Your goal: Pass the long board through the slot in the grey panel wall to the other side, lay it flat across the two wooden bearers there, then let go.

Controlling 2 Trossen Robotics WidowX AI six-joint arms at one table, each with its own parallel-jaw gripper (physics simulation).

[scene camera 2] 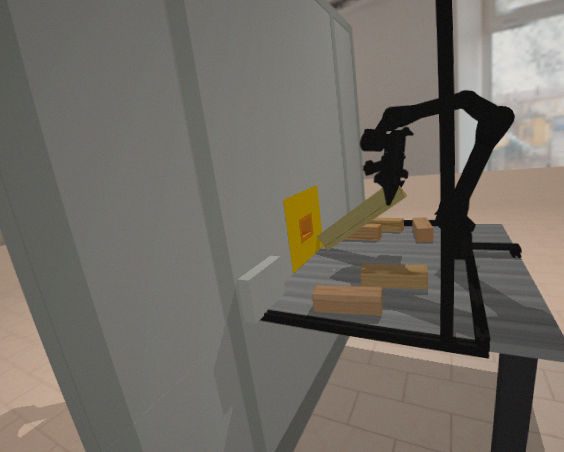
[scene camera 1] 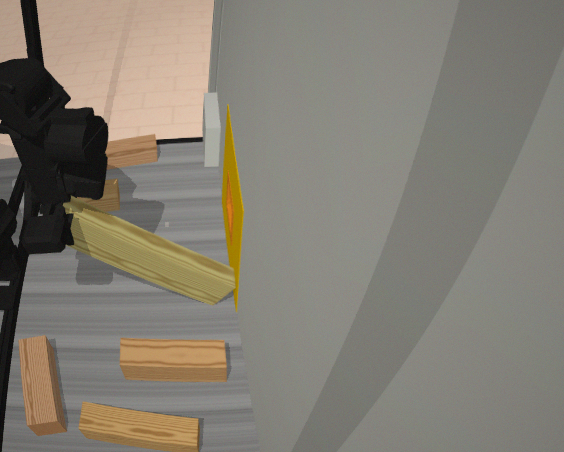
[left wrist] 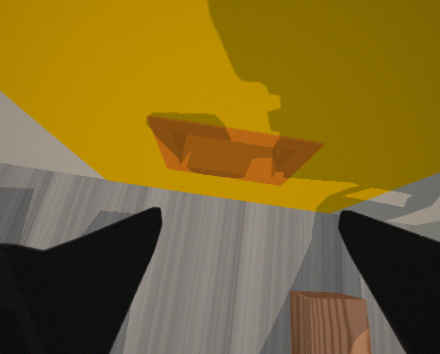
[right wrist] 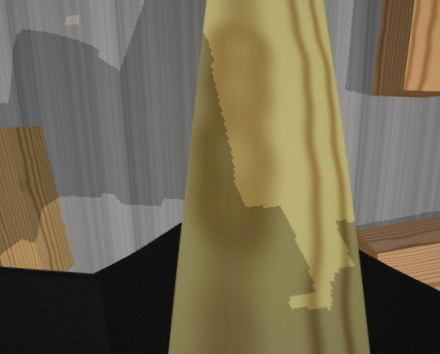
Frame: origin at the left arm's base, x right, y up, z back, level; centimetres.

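Where they show: left gripper, between the fingertips: [left wrist: 249, 217]; right gripper, between the fingertips: [scene camera 2: 389, 204] [scene camera 1: 73, 233] [right wrist: 248, 228]; right arm's base, origin of its link: [scene camera 2: 458, 255] [scene camera 1: 5, 267].
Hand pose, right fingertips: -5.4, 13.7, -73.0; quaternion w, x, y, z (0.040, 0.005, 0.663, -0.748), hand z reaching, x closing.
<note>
Each offset is from my right fingertips to the centre of the thing, as dx, dy, dz. "*": to the spot under its first point.
The long board @[-0.4, -4.1, +9.9] [scene camera 1: 150, 257] [scene camera 2: 360, 220] [right wrist: 280, 150] is pale yellow-green wood. My right gripper [scene camera 1: 68, 222] [scene camera 2: 391, 197] is shut on its raised end. The board slopes down to its other end, close to the lower part of the yellow patch on the grey panel wall [scene camera 1: 350, 150] [scene camera 2: 260, 125]; contact is unclear. The orange-edged slot @[* +10.7, -7.3, +25.0] [scene camera 1: 230, 210] [scene camera 2: 306, 228] [left wrist: 225, 160] is in that patch. My left gripper [left wrist: 249, 217] is open and empty on the other side, facing the slot. Part of one wooden bearer @[* +18.6, -10.9, +40.4] [left wrist: 325, 325] shows below it; the other bearer does not show in the left wrist view.
Near my right arm, wooden blocks @[-13.9, -13.1, +13.9] [scene camera 1: 173, 355] @[-25.3, -13.4, +8.1] [scene camera 1: 140, 427] @[-18.5, -13.2, -7.7] [scene camera 1: 44, 385] @[+36.3, -13.4, +3.9] [scene camera 2: 347, 300] @[+22.2, -13.4, -3.8] [scene camera 2: 395, 277] lie on the grey table on both sides of the board. A pale block [scene camera 1: 212, 135] [scene camera 2: 260, 285] stands by the wall. A black frame post [scene camera 2: 446, 150] rises beside the right arm.
</note>
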